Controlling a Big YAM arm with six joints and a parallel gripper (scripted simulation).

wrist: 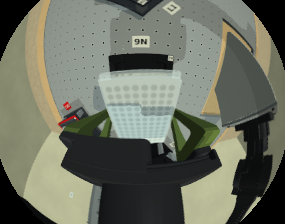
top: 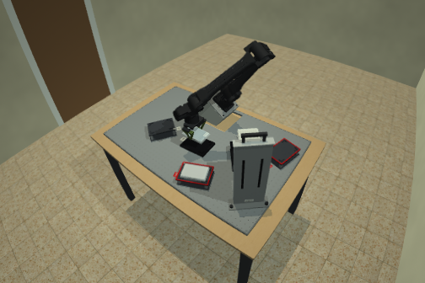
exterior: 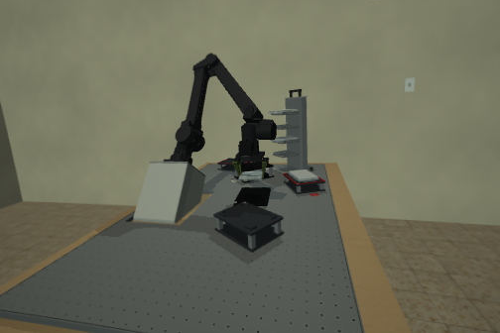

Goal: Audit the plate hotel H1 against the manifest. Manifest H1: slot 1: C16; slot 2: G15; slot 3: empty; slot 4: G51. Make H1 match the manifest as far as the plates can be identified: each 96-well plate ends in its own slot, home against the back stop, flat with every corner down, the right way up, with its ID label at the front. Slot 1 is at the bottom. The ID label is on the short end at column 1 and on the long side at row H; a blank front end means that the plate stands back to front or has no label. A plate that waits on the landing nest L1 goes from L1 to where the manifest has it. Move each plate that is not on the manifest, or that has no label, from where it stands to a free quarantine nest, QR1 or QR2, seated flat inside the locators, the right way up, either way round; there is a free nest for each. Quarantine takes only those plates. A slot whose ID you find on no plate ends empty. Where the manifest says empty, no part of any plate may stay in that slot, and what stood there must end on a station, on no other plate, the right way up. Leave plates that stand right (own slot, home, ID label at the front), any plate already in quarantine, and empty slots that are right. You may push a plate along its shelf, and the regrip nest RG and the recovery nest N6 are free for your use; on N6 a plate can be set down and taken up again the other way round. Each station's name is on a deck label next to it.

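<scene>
My gripper is now 8 cm above the black recovery nest N6. Also, from my hand: N6 deck label: 1 cm ahead, 10 cm to the right, 9 cm below; then grey plate hotel H1: 15 cm ahead, 44 cm to the left, 10 cm above; then red-rimmed quarantine nest: 19 cm ahead, 15 cm to the left, 5 cm below.
</scene>
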